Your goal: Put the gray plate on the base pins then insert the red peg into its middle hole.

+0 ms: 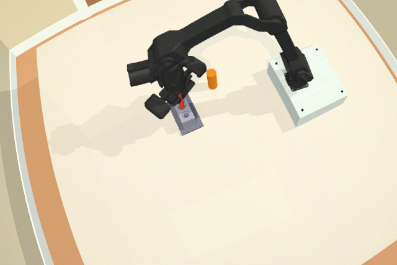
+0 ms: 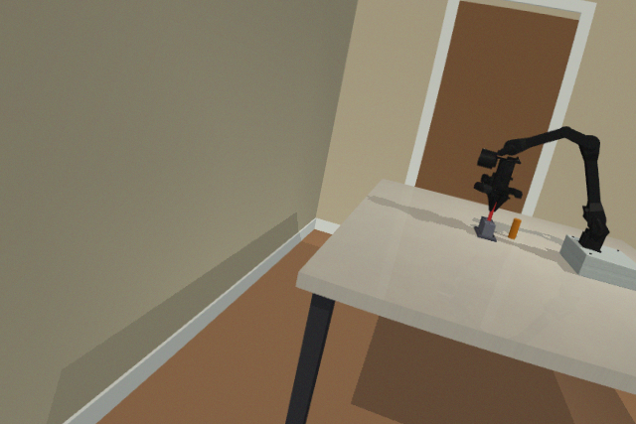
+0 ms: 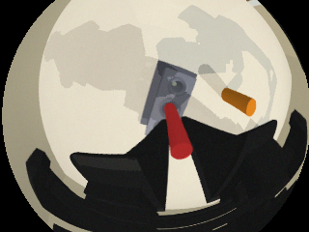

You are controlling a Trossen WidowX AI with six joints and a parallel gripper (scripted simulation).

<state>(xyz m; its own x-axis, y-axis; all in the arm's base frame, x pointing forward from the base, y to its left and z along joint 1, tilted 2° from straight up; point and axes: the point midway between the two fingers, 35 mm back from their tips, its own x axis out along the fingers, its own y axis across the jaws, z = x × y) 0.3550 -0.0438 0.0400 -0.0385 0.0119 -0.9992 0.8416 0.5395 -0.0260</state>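
The red peg lies right at my gripper tip. Also, from my gripper tip: gray plate (5 cm below); orange cylinder (11 cm behind, 6 cm to the right, 6 cm below).
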